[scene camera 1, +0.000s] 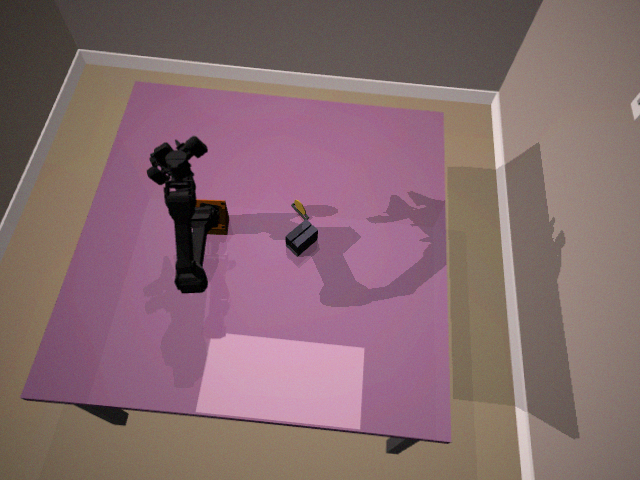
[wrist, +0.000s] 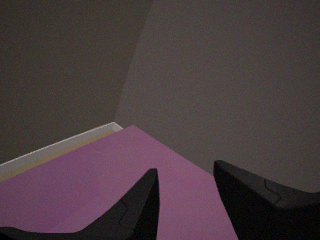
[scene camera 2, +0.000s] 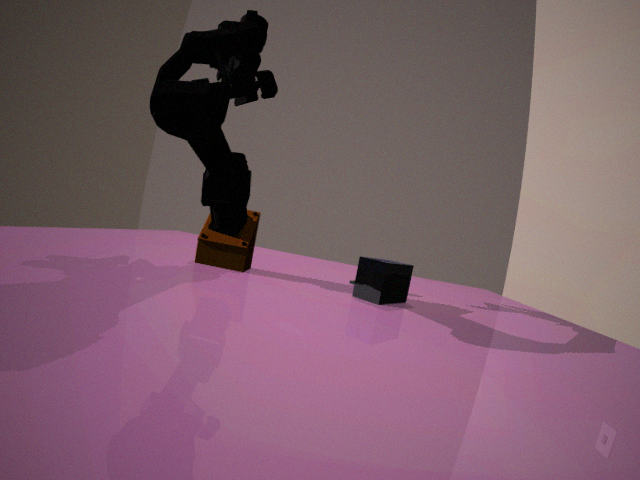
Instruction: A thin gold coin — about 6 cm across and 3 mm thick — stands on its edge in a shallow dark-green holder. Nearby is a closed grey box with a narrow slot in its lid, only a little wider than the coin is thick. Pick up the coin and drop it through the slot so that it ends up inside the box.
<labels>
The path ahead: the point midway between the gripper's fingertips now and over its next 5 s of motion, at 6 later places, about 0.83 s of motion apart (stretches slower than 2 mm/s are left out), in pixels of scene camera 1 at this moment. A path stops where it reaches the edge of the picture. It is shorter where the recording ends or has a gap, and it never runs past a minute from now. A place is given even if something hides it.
My gripper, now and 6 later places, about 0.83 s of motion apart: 171, 143; 280, 162; 300, 197; 301, 203; 301, 208; 300, 208; 300, 199
</labels>
